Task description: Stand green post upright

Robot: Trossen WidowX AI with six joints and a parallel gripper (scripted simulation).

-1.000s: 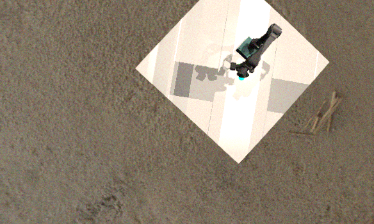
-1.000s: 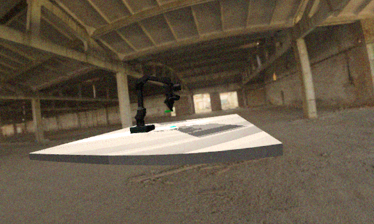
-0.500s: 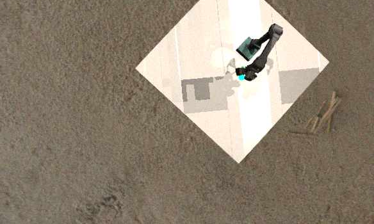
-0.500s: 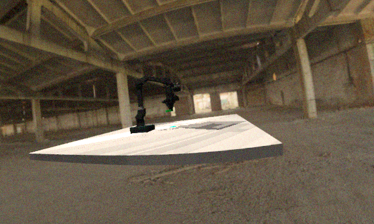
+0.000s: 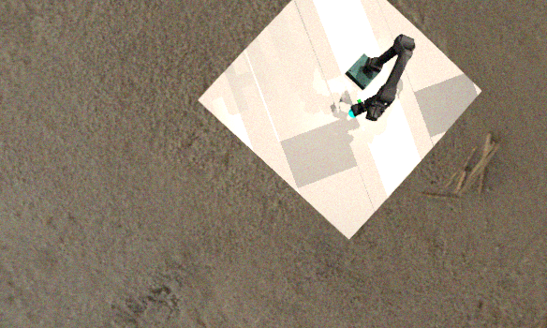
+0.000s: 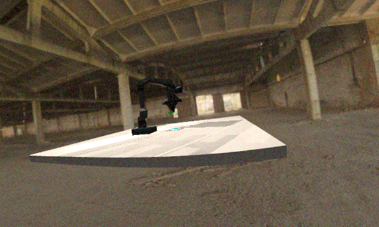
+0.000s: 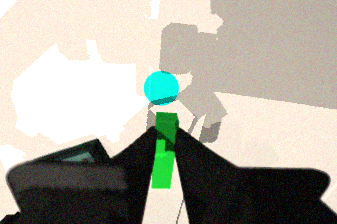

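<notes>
Now: the cyan circle 14 cm below my gripper tip. Also, from my gripper tip: green post (2 cm to the right).
</notes>
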